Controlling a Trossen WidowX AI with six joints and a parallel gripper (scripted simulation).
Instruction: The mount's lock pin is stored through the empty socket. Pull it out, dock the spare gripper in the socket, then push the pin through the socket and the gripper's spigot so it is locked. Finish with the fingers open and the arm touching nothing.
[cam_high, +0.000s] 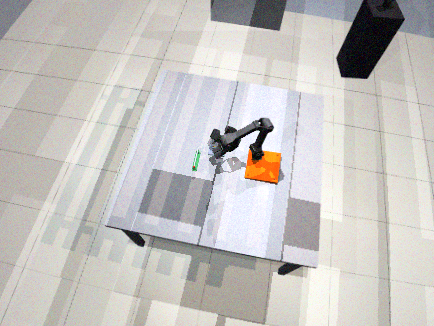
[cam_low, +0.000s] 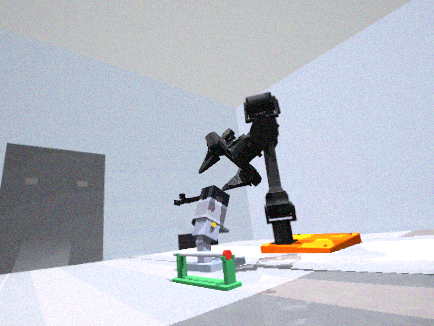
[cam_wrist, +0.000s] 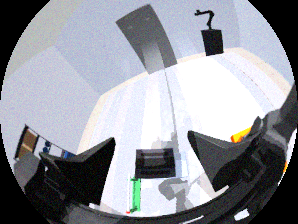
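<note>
Now: gripper tip 180 mm above the green rack, 170 mm short of it and 110 mm to the right of it. The rest, counted from my gripper tip: spare gripper 80 mm below, 40 mm ahead, 20 mm to the left; grey mount 150 mm below, 40 mm ahead, 20 mm to the left.
</note>
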